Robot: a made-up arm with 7 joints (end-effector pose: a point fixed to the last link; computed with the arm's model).
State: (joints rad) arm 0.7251 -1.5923 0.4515 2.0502 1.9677 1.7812 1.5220
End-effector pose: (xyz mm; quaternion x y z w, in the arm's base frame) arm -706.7 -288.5 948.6 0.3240 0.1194 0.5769 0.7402
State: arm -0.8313 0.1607 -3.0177 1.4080 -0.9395 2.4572 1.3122
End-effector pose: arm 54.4 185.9 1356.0 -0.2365 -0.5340 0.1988 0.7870
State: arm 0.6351 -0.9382 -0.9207 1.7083 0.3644 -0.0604 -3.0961
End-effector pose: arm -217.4 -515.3 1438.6 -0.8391 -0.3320 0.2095 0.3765
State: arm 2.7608 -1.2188 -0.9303 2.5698 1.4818 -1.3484 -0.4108
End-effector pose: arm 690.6 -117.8 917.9 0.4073 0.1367 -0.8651 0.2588
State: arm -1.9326 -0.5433 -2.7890 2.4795 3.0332 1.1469 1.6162
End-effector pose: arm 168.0 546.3 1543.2 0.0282 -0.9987 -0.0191 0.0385
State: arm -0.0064 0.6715 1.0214 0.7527 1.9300 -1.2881 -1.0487
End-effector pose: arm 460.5 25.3 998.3 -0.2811 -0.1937 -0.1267 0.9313
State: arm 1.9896 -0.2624 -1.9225 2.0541 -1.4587 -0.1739 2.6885
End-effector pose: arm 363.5 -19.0 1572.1 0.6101 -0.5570 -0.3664 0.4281
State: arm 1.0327 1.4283 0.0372 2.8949 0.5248 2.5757 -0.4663
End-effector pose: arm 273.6 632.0 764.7 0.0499 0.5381 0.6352 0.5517
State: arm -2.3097 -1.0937 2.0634 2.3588 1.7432 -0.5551 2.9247
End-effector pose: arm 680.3 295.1 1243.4 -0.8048 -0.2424 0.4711 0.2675
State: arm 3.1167 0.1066 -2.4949 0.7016 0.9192 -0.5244 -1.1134
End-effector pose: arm 367.6 51.2 1292.5 -0.0968 -0.5667 0.2079 0.7914
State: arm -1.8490 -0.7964 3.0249 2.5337 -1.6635 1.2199 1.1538
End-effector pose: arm 340.3 665.8 1360.2 -0.1079 -0.7803 0.0329 0.6152
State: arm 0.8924 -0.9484 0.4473 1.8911 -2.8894 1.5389 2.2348
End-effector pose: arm -397.4 -315.2 1492.6 -0.3292 0.7669 0.4428 0.3278
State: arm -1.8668 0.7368 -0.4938 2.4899 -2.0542 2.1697 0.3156
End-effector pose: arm -223.8 -447.9 1453.1 0.4901 -0.7087 0.4258 0.2761
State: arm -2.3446 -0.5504 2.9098 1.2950 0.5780 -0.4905 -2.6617
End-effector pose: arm 622.8 331.1 1211.6 -0.4865 -0.3406 0.7715 0.2283
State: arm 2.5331 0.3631 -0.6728 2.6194 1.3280 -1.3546 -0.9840
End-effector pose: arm -4.8 183.1 1508.2 0.6540 -0.5525 -0.2803 0.4342
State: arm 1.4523 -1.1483 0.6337 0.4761 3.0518 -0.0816 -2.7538
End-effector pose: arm -79.1 -69.6 1012.2 0.4500 -0.5107 0.5706 0.4595
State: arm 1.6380 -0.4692 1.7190 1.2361 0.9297 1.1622 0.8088
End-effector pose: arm -363.3 -267.4 1134.7 -0.0843 0.1564 0.8556 0.4861
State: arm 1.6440 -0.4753 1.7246 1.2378 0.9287 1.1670 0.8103
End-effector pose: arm -360.3 -273.9 1132.3 -0.0862 0.1519 0.8589 0.4814
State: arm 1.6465 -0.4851 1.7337 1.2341 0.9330 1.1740 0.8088
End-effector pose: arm -356.7 -280.8 1126.4 -0.0910 0.1456 0.8616 0.4777
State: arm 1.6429 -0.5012 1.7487 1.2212 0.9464 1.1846 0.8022
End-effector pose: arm -352.5 -288.1 1114.6 -0.1008 0.1366 0.8629 0.4760
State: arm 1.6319 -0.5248 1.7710 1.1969 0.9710 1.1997 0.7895
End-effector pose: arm -347.2 -295.6 1095.6 -0.1170 0.1243 0.8621 0.4771
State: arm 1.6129 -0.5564 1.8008 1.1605 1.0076 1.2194 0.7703
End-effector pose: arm -340.8 -302.4 1069.1 -0.1397 0.1091 0.8581 0.4818
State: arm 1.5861 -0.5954 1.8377 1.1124 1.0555 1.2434 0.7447
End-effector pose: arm -333.1 -307.4 1036.1 -0.1683 0.0920 0.8499 0.4908
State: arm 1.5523 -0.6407 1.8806 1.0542 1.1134 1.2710 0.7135
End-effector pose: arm -323.9 -309.7 998.1 -0.2012 0.0743 0.8364 0.5045
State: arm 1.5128 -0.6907 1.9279 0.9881 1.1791 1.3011 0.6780
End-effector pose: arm -313.1 -308.7 957.3 -0.2363 0.0578 0.8168 0.5231
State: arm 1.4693 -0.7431 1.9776 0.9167 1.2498 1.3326 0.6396
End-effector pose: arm -300.8 -304.3 916.5 -0.2711 0.0439 0.7914 0.5462
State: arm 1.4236 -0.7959 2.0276 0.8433 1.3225 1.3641 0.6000
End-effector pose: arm -287.7 -297.1 878.1 -0.3029 0.0337 0.7610 0.5727
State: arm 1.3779 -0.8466 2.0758 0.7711 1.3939 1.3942 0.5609
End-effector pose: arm -274.2 -288.0 843.9 -0.3298 0.0274 0.7276 0.6009
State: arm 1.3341 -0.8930 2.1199 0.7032 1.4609 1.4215 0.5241
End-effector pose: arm -261.4 -278.1 815.2 -0.3503 0.0247 0.6935 0.6291
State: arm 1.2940 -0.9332 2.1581 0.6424 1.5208 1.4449 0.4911
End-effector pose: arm -250.1 -268.3 792.5 -0.3643 0.0247 0.6611 0.6554
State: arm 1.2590 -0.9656 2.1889 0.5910 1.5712 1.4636 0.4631
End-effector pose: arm -241.0 -259.3 775.7 -0.3727 0.0267 0.6325 0.6784
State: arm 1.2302 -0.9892 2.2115 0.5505 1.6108 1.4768 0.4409
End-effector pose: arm -234.4 -251.5 764.2 -0.3766 0.0298 0.6094 0.6971
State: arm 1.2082 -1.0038 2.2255 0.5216 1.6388 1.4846 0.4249
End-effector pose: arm -230.6 -245.2 757.5 -0.3774 0.0336 0.5925 0.7109
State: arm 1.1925 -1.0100 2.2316 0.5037 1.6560 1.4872 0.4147
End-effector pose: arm -229.4 -240.2 754.6 -0.3762 0.0379 0.5817 0.7202
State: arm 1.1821 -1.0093 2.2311 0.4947 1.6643 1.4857 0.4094
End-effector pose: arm -230.4 -236.3 754.8 -0.3739 0.0424 0.5759 0.7258
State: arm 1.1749 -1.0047 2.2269 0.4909 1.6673 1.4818 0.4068
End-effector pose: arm -232.5 -232.9 756.5 -0.3710 0.0469 0.5731 0.7292
